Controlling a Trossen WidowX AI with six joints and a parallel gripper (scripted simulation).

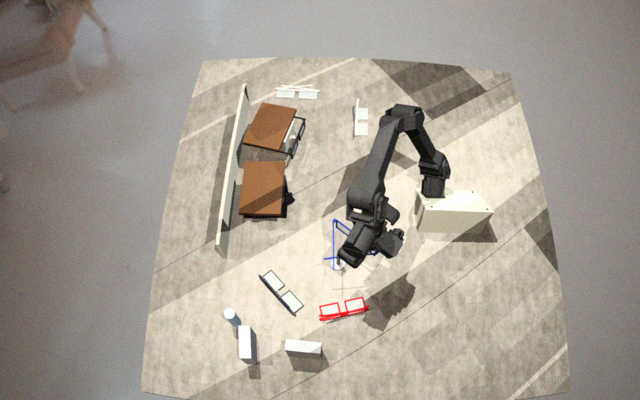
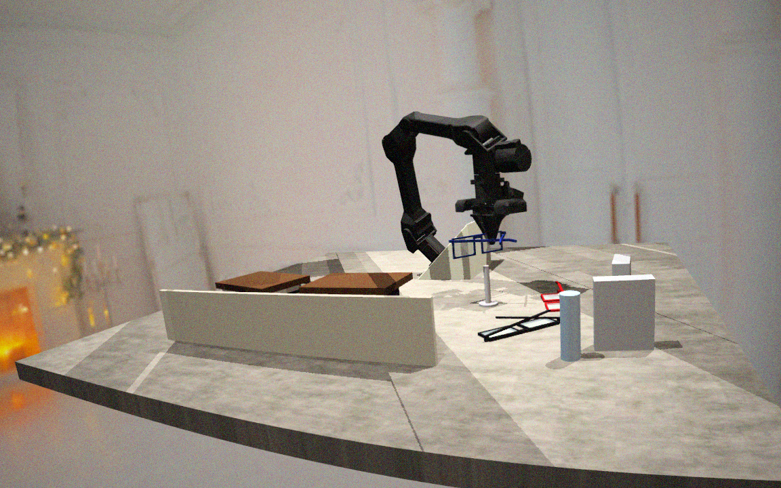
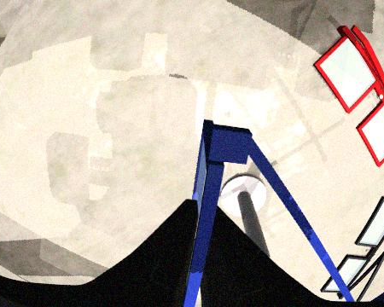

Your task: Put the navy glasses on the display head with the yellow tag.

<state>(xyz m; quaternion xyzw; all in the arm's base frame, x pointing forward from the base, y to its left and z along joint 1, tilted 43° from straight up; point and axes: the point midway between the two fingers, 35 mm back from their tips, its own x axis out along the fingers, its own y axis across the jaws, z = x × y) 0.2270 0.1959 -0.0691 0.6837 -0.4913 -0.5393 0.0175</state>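
My gripper tip is now 90 mm above the post and 70 mm short of it. Round my gripper tip: light blue cylinder 360 mm ahead, 180 mm to the left, 70 mm below; cream wall 390 mm ahead, 320 mm to the right, 60 mm below.
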